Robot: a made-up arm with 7 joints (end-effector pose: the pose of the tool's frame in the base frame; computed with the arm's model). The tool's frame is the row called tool. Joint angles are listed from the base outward.
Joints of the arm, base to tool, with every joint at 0 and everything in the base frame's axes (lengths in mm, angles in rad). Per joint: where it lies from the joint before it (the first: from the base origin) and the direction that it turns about. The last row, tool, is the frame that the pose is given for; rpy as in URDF.
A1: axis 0.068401 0.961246 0.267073 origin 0 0 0
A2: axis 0.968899 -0.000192 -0.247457 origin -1 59 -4
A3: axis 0.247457 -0.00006 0.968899 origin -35 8 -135
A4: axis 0.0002 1 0.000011 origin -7 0 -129
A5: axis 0.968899 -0.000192 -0.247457 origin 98 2 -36
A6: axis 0.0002 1 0.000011 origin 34 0 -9
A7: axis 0.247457 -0.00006 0.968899 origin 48 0 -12
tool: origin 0 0 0 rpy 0 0.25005 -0.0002
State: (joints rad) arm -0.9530 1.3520 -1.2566 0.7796 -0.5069 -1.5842 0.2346
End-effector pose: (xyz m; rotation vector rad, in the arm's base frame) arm 0.2622 0.3151 -0.0939 0.7919 -0.7641 -0.6642
Working (the frame after each row of the table, in the pose's form):
after A1: 0.0000 0.0000 0.0000 -0.0652 -0.9161 -0.2545
after A2: 0.0170 0.0566 -0.0001 1.3009 -0.9451 0.0763
after A3: 0.0641 0.1877 -0.0109 1.3807 -0.0352 -0.9681
after A4: 0.1300 0.2950 -0.0399 1.6744 0.5476 -0.3774
after A5: 0.2106 0.3442 -0.0844 1.2261 0.4855 -0.1346
after A6: 0.2384 0.3579 -0.1011 0.7868 -0.8925 -0.9947
after A7: 0.2622 0.3151 -0.0939 0.7162 -0.9908 -0.7720

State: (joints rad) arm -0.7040 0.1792 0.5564 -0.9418 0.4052 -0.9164 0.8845
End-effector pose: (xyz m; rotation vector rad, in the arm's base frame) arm 0.1535 0.1041 -0.0565 -0.1201 -2.4586 0.8041
Working (the frame after each row of the table, in the pose's form):
after A1: 0.0000 0.0000 0.0000 -0.0482 -0.6767 -0.1880
after A2: 0.0128 0.0577 -0.0028 0.1334 -0.6923 -0.1713
after A3: 0.0742 0.0813 -0.1260 0.0744 -0.7173 0.3934
after A4: 0.1501 0.1048 -0.2279 0.2692 -1.6451 0.3486
after A5: 0.1724 0.1233 -0.1275 0.6438 -1.5480 0.5948
after A6: 0.1770 0.1278 -0.0930 0.9909 -2.3894 0.2930
after A7: 0.1535 0.1041 -0.0565 -0.0203 -2.6918 0.8646

